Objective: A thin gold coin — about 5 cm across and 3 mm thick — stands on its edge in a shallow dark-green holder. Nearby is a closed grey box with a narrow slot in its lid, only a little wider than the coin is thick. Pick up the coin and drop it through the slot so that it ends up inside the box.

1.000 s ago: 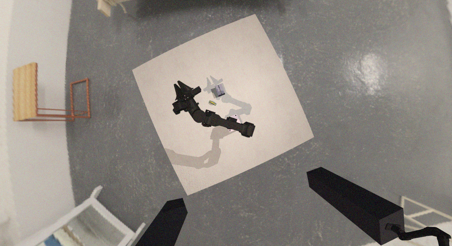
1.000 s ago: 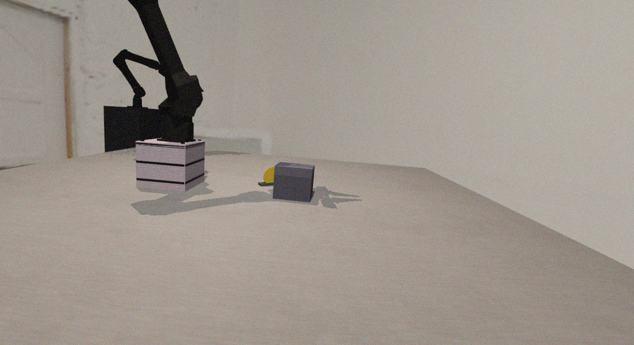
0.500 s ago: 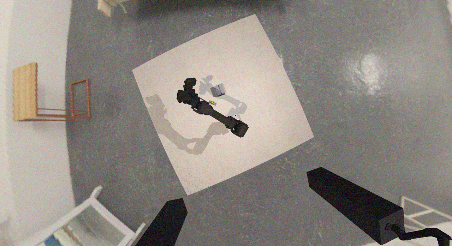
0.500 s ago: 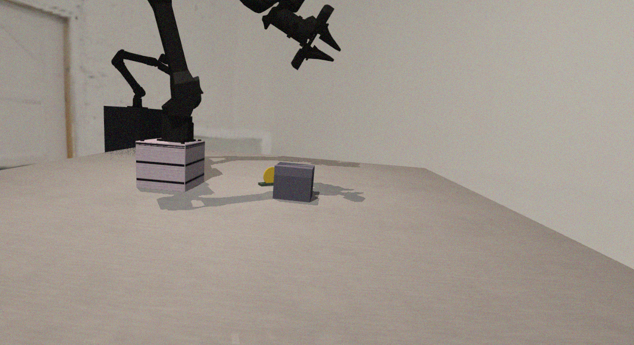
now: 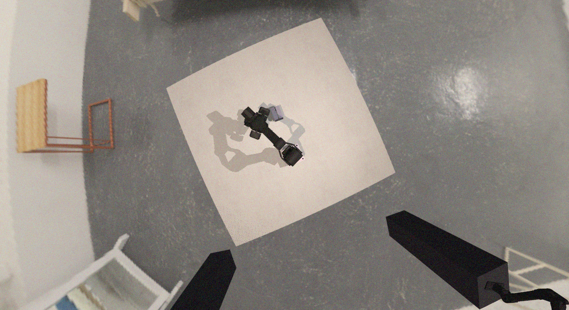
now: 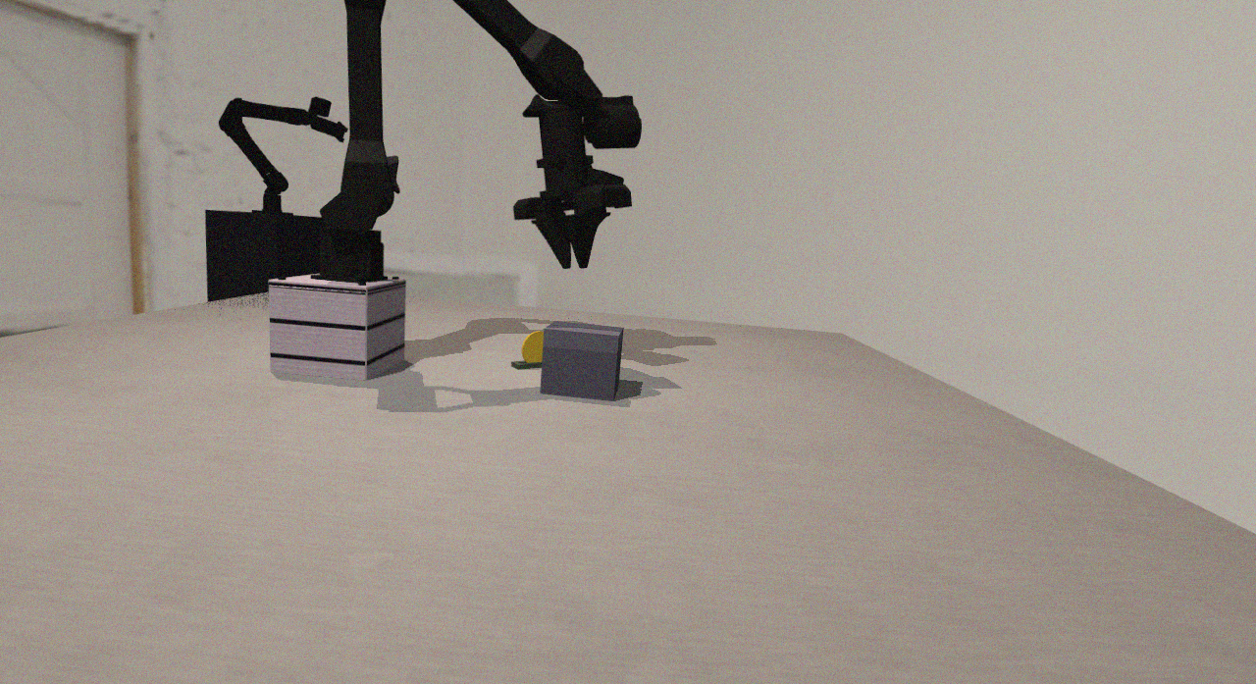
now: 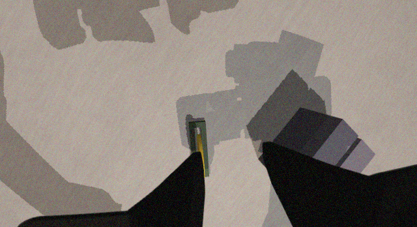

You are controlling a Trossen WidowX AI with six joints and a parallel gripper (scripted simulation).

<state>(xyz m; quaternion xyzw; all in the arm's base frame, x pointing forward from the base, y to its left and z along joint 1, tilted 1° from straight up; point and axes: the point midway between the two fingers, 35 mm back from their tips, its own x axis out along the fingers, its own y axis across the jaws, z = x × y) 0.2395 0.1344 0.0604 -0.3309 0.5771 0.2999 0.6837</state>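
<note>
My gripper tip is now 4 cm past the gold coin, 3 cm to the left of it and 11 cm above it.
</note>
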